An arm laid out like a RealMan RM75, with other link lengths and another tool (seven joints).
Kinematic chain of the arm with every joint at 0, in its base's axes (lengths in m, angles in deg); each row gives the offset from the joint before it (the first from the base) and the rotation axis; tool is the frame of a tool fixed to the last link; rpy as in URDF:
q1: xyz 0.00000 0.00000 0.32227 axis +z
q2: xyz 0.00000 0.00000 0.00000 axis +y
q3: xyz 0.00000 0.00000 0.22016 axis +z
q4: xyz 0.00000 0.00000 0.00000 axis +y
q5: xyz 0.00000 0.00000 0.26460 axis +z
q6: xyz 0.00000 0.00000 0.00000 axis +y
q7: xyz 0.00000 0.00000 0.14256 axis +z
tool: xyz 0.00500 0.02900 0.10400 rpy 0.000 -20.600 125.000
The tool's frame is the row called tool.
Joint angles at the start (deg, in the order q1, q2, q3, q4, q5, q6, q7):
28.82 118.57 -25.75 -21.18 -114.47 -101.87 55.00
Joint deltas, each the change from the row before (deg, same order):
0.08 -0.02 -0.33 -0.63 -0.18 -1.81 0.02
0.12 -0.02 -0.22 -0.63 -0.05 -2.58 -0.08
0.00 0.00 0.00 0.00 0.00 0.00 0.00
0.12 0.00 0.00 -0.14 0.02 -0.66 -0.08
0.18 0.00 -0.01 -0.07 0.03 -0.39 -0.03
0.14 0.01 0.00 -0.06 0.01 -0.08 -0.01
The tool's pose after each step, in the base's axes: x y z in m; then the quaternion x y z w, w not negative. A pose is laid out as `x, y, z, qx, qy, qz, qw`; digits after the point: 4 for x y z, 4 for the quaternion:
0.2026, 0.3020, 0.0038, 0.2603, -0.8966, -0.3333, 0.1312
0.1966, 0.2952, 0.0092, 0.2739, -0.8923, -0.3272, 0.1476
0.1966, 0.2952, 0.0092, 0.2739, -0.8923, -0.3272, 0.1476
0.1947, 0.2938, 0.0107, 0.2780, -0.8906, -0.3263, 0.1522
0.1929, 0.2934, 0.0115, 0.2811, -0.8893, -0.3255, 0.1554
0.1920, 0.2938, 0.0118, 0.2828, -0.8887, -0.3254, 0.1561

